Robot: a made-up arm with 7 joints. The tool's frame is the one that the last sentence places.
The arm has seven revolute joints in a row. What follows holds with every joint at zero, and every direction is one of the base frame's.
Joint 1 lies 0.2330 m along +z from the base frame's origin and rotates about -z.
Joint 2 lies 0.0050 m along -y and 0.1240 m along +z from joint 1 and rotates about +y.
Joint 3 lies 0.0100 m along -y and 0.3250 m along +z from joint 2 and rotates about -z.
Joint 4 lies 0.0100 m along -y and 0.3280 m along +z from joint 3 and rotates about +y.
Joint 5 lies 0.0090 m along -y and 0.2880 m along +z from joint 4 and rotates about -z.
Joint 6 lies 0.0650 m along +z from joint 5 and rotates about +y.
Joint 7 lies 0.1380 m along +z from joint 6 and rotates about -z.
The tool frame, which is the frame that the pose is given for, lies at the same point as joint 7; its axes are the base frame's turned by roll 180.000, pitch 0.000 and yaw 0.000 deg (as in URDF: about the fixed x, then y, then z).
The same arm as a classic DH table. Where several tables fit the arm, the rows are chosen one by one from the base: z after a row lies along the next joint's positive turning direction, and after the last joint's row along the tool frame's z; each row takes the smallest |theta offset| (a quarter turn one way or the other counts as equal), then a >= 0, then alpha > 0; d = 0 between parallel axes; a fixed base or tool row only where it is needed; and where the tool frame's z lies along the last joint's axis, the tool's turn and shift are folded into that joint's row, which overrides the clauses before.
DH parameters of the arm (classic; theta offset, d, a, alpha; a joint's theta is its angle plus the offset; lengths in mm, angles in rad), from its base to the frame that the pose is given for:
base (fixed): 0 0 0 3.1416
joint 1: 0 -357 0 1.5708
joint 2: 0 -15 0 -1.5708
joint 3: 0 -653 0 1.5708
joint 4: 0 -19 0 -1.5708
joint 5: 0 -353 0 1.5708
joint 6: 0 0 0 -1.5708
joint 7: 0 -138 0 0

